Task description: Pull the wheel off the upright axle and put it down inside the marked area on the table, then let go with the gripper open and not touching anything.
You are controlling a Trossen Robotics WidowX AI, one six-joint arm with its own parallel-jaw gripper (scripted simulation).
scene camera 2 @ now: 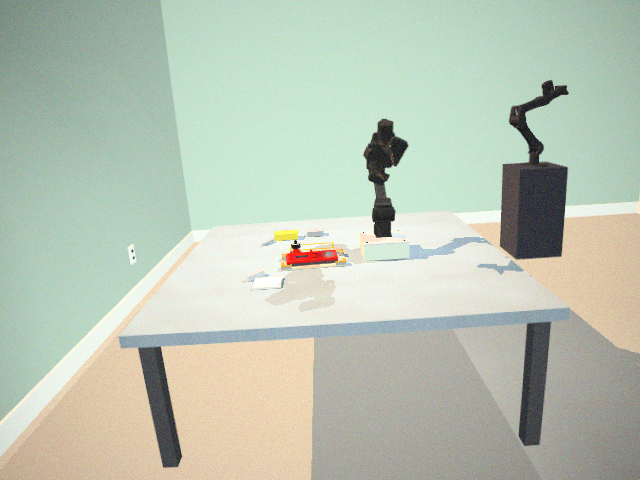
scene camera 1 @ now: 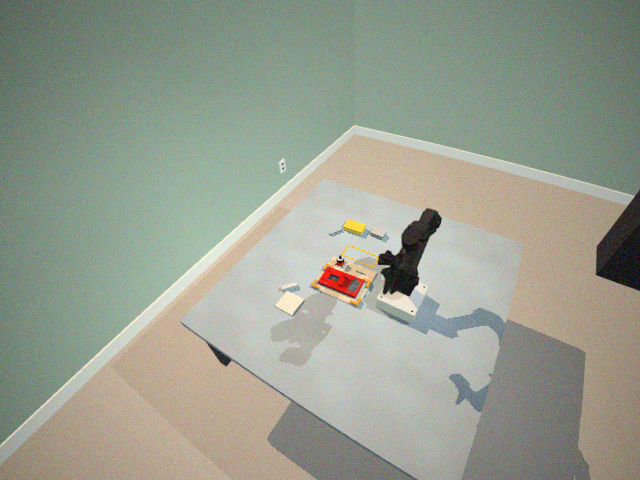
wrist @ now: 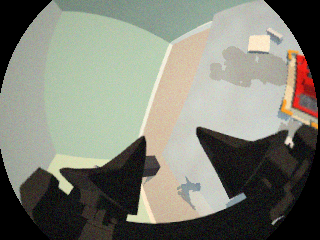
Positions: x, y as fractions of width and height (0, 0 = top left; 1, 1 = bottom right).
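Observation:
Gripper (scene camera 2: 0.61, 0.36) open and holding nothing; visible also as the gripper (scene camera 1: 0.61, 0.61) and the gripper (wrist: 0.54, 0.56). Also present: a red board (scene camera 1: 0.55, 0.59).

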